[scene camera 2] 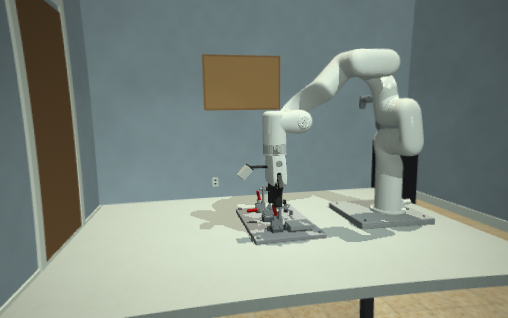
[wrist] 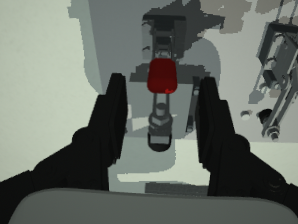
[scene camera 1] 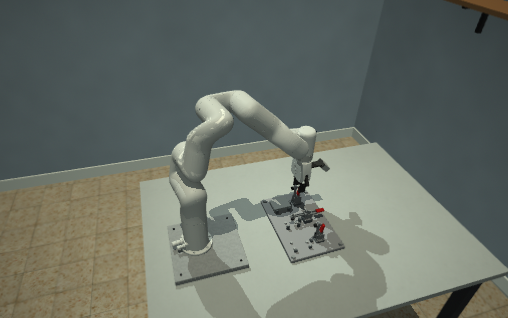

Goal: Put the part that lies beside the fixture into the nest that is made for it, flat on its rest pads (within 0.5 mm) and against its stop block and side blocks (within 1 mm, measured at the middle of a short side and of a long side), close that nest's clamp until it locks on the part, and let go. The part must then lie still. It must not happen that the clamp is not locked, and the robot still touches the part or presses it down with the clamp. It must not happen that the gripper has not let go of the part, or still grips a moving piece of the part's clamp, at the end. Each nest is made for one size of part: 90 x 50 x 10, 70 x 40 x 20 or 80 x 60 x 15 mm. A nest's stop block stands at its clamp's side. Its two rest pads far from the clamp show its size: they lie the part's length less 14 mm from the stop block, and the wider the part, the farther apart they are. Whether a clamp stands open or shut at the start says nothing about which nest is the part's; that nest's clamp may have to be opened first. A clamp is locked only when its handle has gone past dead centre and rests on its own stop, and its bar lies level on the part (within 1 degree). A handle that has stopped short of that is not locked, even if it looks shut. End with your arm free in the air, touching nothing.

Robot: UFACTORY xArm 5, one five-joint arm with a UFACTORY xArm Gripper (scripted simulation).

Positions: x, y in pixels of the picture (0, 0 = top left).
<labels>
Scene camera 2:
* gripper: 275, 205
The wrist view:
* gripper: 162, 93
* part: 141, 98
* grey fixture plate: 227, 47
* red clamp handle: 162, 78
</labels>
